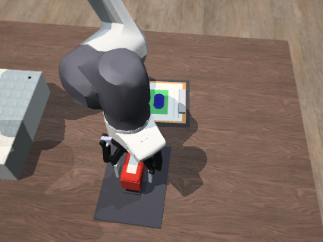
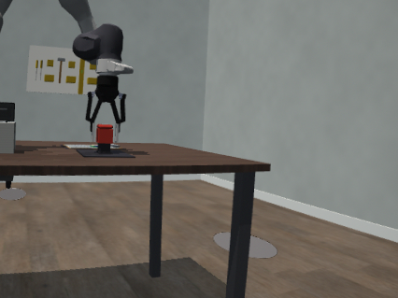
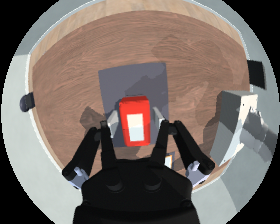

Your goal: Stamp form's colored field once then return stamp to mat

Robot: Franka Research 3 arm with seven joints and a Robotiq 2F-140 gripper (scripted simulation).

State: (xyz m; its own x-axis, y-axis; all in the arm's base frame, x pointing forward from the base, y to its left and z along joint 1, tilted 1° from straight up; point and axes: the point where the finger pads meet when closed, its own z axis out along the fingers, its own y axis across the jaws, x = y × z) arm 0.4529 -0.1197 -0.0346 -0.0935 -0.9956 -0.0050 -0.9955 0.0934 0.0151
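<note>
Now: the red stamp 2 cm below my hand. From my hand the other things lie so: form: 27 cm to the left, 6 cm below, 3 cm ahead; then dark grey mat: 7 cm below.
</note>
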